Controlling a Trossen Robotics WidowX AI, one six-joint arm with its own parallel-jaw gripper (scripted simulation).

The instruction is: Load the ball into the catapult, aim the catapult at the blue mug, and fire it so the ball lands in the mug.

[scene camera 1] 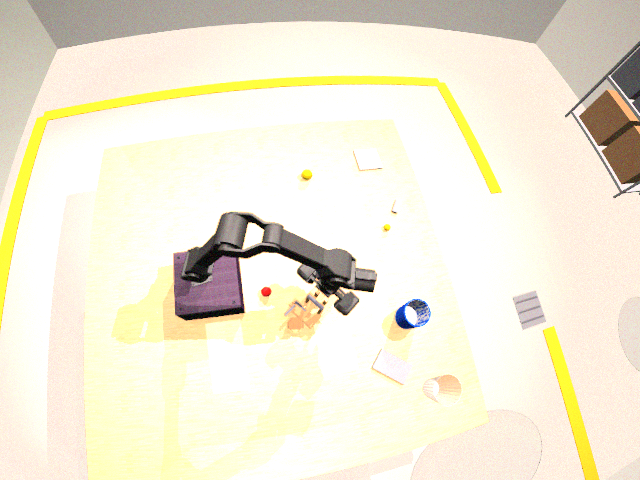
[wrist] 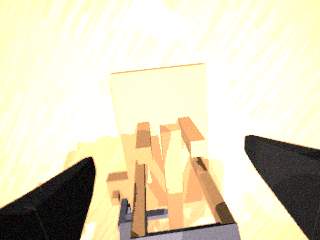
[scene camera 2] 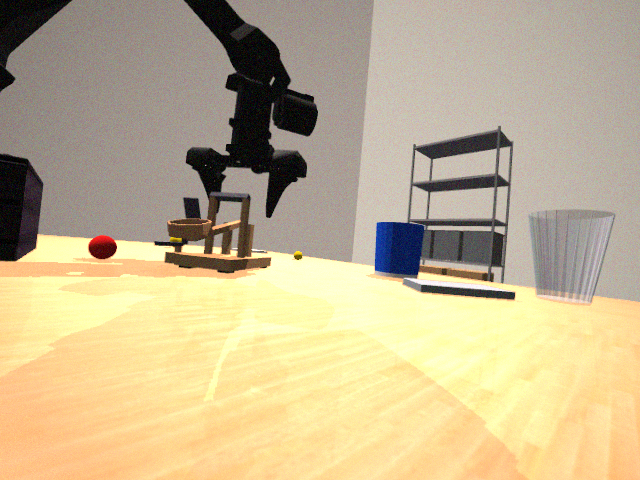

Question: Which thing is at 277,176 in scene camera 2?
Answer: The gripper.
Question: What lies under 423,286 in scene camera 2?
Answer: A flat grey tile.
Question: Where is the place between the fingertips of the gripper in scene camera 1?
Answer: At 323,292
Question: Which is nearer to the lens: the wooden catapult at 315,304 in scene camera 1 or the flat grey tile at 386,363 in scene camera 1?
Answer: The wooden catapult.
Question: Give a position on a clear cup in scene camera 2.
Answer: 568,246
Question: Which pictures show the wooden catapult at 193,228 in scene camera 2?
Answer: Scene camera 1, the wrist view and scene camera 2: all of them.
